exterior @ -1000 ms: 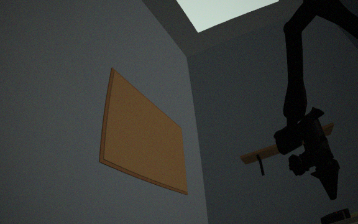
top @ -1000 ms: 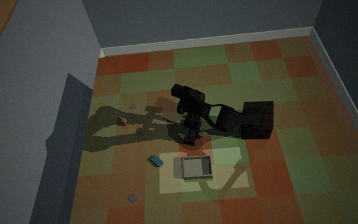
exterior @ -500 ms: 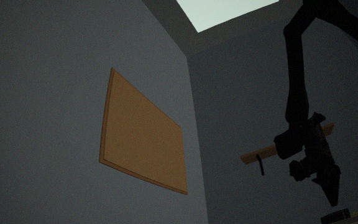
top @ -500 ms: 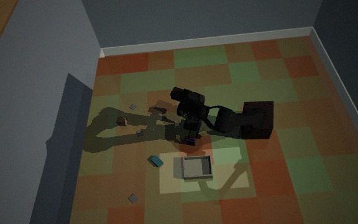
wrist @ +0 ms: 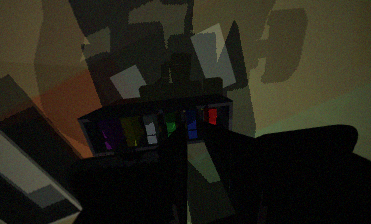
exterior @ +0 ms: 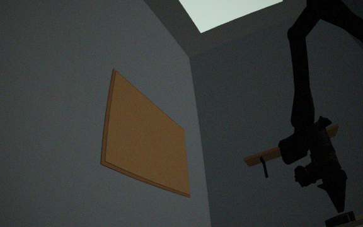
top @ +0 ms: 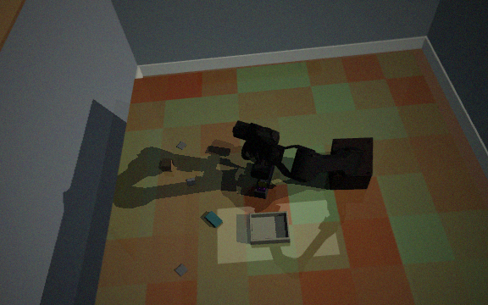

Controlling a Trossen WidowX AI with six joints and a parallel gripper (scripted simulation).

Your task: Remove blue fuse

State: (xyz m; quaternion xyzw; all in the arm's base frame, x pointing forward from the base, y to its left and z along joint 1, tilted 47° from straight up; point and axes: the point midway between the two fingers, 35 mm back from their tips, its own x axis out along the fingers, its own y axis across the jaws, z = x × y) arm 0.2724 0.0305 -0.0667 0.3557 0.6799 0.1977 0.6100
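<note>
Now: the blue fuse 2 cm below my gripper tip. Round my gripper tip: tan cube: 38 cm ahead, 4 cm to the right, 3 cm below; then teal block: 19 cm ahead, 18 cm to the left, 4 cm below; then grey tray: 22 cm to the left, 4 cm below, 1 cm behind.
</note>
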